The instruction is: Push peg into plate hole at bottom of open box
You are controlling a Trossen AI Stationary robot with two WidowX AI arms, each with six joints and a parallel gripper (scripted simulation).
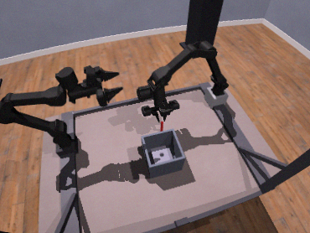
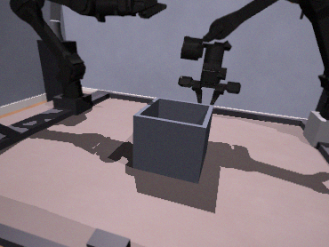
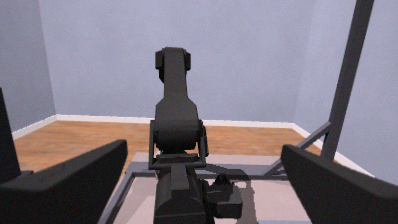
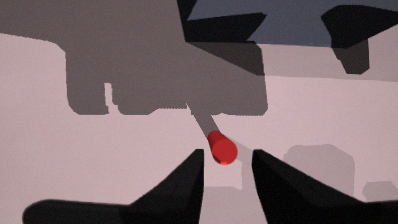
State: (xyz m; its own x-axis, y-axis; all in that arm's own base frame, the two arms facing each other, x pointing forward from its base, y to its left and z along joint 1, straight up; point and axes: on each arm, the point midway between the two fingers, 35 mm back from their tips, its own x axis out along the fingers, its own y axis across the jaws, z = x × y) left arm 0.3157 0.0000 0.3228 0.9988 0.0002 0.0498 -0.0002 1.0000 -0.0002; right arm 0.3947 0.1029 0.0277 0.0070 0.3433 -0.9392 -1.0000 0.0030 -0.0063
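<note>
My right hand is 10 mm past the red peg and 80 mm above it. Also, from my right hand: light plate 180 mm behind, 70 mm to the left, 70 mm below.
</note>
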